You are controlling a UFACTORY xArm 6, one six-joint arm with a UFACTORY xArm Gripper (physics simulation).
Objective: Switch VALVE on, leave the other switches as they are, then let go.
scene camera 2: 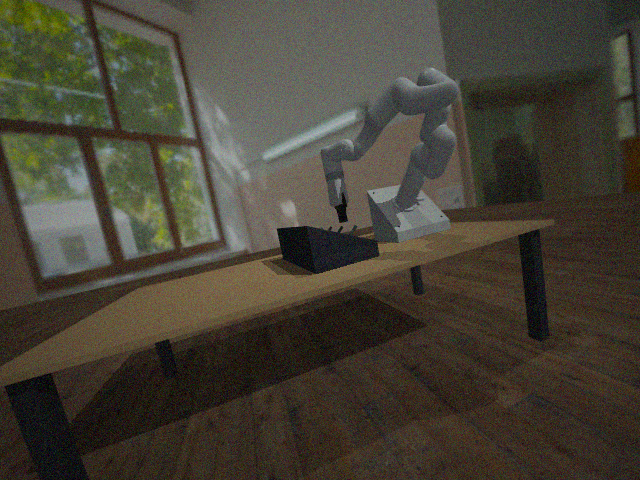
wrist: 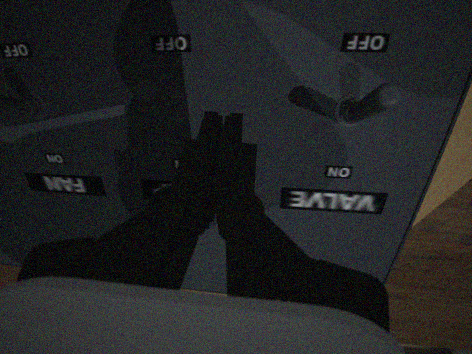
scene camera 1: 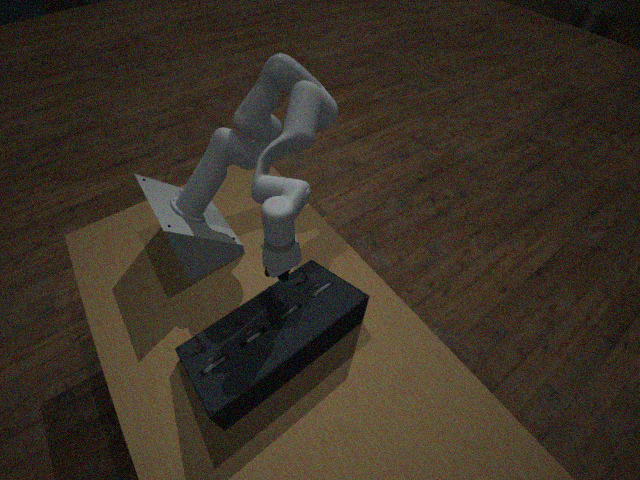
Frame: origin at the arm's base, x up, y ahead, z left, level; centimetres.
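Seen in the pictures: gripper, fingertip midpoint: (scene camera 2: pixel 343 222) (wrist: pixel 225 137) (scene camera 1: pixel 283 278); arm's base at its link origin: (scene camera 2: pixel 403 203) (scene camera 1: pixel 187 211).
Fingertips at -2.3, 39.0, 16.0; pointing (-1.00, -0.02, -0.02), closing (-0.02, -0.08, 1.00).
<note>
Offsets run from my fingertips to a thing's middle, as dx, dy, dz. "spot": to the spot under its first point. Level surfaces: height alone.
A dark switch panel @(-8.4, +10.4, -9.1) (scene camera 1: pixel 325 312) (scene camera 2: pixel 338 252) (wrist: pixel 295 150) lies on the table, with several levers in a row. The VALVE lever @(spot: -2.6, +7.9, +8.7) (scene camera 1: pixel 322 289) (wrist: pixel 372 101) is at the panel's right end in the wrist view. Its OFF label @(spot: -7.1, -2.6, +7.3) (wrist: pixel 365 43) is above it there, and its ON label @(spot: -3.8, +5.2, +8.3) (wrist: pixel 338 172) and VALVE label @(-2.8, +7.6, +8.7) (wrist: pixel 333 200) are below. The lever sticks out to the right and slightly up in that view; which way it is tilted is hard to tell. My gripper (scene camera 1: pixel 282 276) (scene camera 2: pixel 342 219) (wrist: pixel 225 137) is shut and empty above the panel, left of the VALVE lever in the wrist view and apart from it.
The FAN label @(-2.8, +10.9, -15.1) (wrist: pixel 65 184) is at the left in the wrist view. The neighbouring lever @(spot: -2.6, +9.5, -2.6) (scene camera 1: pixel 291 311) is next to VALVE; my fingers and a shadow cover much of its column in the wrist view. The arm's slanted base (scene camera 1: pixel 214 253) (scene camera 2: pixel 385 219) stands behind the panel on the wooden table @(dx -14.5) (scene camera 1: pixel 413 397) (scene camera 2: pixel 206 294).
</note>
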